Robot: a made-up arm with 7 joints.
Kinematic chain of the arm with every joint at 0, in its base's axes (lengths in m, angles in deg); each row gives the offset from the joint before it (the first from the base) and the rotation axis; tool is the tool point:
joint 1: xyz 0 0 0.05 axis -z
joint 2: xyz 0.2 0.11 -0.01 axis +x
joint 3: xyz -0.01 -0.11 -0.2 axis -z
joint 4: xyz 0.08 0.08 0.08 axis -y
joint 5: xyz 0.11 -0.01 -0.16 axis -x
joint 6: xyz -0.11 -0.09 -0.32 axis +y
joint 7: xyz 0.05 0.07 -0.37 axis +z
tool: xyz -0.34 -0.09 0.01
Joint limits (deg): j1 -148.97..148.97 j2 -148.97..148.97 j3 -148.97..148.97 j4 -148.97..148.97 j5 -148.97..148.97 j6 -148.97..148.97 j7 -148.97..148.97
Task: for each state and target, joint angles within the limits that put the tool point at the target. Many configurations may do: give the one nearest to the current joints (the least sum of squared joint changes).
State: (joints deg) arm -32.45 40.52 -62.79 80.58 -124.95 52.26 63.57
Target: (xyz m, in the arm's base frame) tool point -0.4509 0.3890 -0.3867
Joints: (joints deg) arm -22.89 17.83 -65.39 72.33 -126.53 63.75 47.78
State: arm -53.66 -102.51 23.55 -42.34 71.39 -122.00 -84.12
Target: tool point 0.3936 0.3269 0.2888
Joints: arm -100.53 -122.96 31.37 -38.29 63.43 -142.97 -101.61
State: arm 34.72 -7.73 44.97 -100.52 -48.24 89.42 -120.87
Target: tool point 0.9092 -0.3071 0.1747
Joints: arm 46.31 -11.48 61.66 -106.79 -61.70 71.05 -134.41
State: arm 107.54 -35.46 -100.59 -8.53 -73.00 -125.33 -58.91
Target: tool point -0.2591 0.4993 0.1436
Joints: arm 91.30 -55.85 -146.41 -9.54 -72.67 -105.77 -58.69
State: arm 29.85 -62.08 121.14 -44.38 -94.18 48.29 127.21
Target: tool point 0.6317 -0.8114 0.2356
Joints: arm 41.19 -54.87 124.65 -42.18 -108.14 69.85 107.30
